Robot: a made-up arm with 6 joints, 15 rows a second.
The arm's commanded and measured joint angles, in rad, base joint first. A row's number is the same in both.
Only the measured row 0 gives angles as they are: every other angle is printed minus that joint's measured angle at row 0.
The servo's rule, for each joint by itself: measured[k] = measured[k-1] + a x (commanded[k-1-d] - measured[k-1]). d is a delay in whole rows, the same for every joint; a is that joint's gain. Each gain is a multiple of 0.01, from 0.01 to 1. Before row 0 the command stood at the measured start. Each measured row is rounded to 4 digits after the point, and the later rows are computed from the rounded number. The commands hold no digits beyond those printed.
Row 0, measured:
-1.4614, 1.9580, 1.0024, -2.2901, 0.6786, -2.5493
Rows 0 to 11, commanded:
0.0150, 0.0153, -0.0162, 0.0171, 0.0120, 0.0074
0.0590, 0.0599, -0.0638, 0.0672, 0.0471, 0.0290
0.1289, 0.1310, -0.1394, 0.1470, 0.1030, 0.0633
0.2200, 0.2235, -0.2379, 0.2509, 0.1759, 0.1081
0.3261, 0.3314, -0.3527, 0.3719, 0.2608, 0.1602
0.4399, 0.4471, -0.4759, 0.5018, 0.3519, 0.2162
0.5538, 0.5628, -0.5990, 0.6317, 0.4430, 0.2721
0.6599, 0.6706, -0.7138, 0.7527, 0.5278, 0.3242
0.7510, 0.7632, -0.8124, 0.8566, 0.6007, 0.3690
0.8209, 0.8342, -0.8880, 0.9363, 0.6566, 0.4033
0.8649, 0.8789, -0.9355, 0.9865, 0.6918, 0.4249
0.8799, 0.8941, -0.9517, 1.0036, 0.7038, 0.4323
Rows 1 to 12, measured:
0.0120, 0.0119, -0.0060, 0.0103, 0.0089, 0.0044
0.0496, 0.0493, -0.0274, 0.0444, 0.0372, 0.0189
0.1130, 0.1130, -0.0688, 0.1060, 0.0859, 0.0451
0.1986, 0.1992, -0.1314, 0.1929, 0.1525, 0.0823
0.3006, 0.3023, -0.2133, 0.3003, 0.2326, 0.1283
0.4120, 0.4152, -0.3105, 0.4212, 0.3209, 0.1802
0.5254, 0.5303, -0.4172, 0.5475, 0.4113, 0.2344
0.6330, 0.6397, -0.5269, 0.6706, 0.4975, 0.2874
0.7274, 0.7360, -0.6325, 0.7822, 0.5739, 0.3355
0.8022, 0.8126, -0.7270, 0.8747, 0.6351, 0.3755
0.8524, 0.8643, -0.8041, 0.9418, 0.6771, 0.4046
0.8744, 0.8875, -0.8587, 0.9789, 0.6969, 0.4209
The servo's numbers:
d 0
a 0.80 0.78 0.37 0.60 0.74 0.59

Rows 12 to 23, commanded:
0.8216, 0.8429, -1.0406, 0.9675, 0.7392, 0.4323
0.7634, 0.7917, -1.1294, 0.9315, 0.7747, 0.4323
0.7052, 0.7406, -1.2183, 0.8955, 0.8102, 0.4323
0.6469, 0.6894, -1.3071, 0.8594, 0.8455, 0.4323
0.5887, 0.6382, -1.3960, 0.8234, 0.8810, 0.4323
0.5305, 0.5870, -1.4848, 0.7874, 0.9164, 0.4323
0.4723, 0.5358, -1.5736, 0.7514, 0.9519, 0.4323
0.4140, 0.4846, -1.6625, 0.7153, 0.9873, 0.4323
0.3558, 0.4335, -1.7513, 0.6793, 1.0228, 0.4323
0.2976, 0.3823, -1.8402, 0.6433, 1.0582, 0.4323
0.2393, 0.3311, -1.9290, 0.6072, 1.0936, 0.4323
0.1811, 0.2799, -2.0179, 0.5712, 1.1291, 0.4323
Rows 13 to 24, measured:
0.8322, 0.8527, -0.9260, 0.9721, 0.7282, 0.4276
0.7772, 0.8051, -1.0013, 0.9477, 0.7626, 0.4304
0.7196, 0.7548, -1.0816, 0.9164, 0.7978, 0.4315
0.6614, 0.7038, -1.1650, 0.8822, 0.8331, 0.4320
0.6032, 0.6526, -1.2505, 0.8469, 0.8685, 0.4322
0.5450, 0.6014, -1.3372, 0.8112, 0.9039, 0.4323
0.4868, 0.5502, -1.4247, 0.7753, 0.9394, 0.4323
0.4286, 0.4990, -1.5127, 0.7393, 0.9748, 0.4323
0.3704, 0.4479, -1.6010, 0.7033, 1.0103, 0.4323
0.3122, 0.3967, -1.6895, 0.6673, 1.0457, 0.4323
0.2539, 0.3455, -1.7781, 0.6312, 1.0811, 0.4323
0.1957, 0.2943, -1.8668, 0.5952, 1.1166, 0.4323

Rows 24 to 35, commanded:
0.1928, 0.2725, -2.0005, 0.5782, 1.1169, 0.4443
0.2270, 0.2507, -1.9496, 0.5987, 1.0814, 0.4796
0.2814, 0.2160, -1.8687, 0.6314, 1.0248, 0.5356
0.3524, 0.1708, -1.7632, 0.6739, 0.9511, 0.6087
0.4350, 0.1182, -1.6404, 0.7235, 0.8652, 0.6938
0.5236, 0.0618, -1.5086, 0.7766, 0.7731, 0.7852
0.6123, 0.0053, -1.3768, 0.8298, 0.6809, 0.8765
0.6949, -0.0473, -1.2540, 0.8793, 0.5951, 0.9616
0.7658, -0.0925, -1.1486, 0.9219, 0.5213, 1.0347
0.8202, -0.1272, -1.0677, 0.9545, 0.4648, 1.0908
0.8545, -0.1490, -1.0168, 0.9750, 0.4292, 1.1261
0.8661, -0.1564, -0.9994, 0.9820, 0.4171, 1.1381
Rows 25 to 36, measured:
0.1934, 0.2773, -1.9163, 0.5850, 1.1168, 0.4394
0.2203, 0.2566, -1.9286, 0.5932, 1.0906, 0.4631
0.2692, 0.2249, -1.9064, 0.6161, 1.0419, 0.5059
0.3358, 0.1827, -1.8534, 0.6508, 0.9747, 0.5666
0.4152, 0.1324, -1.7746, 0.6944, 0.8937, 0.6416
0.5019, 0.0773, -1.6762, 0.7437, 0.8045, 0.7263
0.5902, 0.0211, -1.5654, 0.7954, 0.7130, 0.8149
0.6740, -0.0323, -1.4502, 0.8457, 0.6258, 0.9015
0.7474, -0.0793, -1.3386, 0.8914, 0.5485, 0.9801
0.8056, -0.1167, -1.2384, 0.9293, 0.4866, 1.0454
0.8447, -0.1419, -1.1564, 0.9567, 0.4441, 1.0930
0.8618, -0.1532, -1.0983, 0.9719, 0.4241, 1.1196

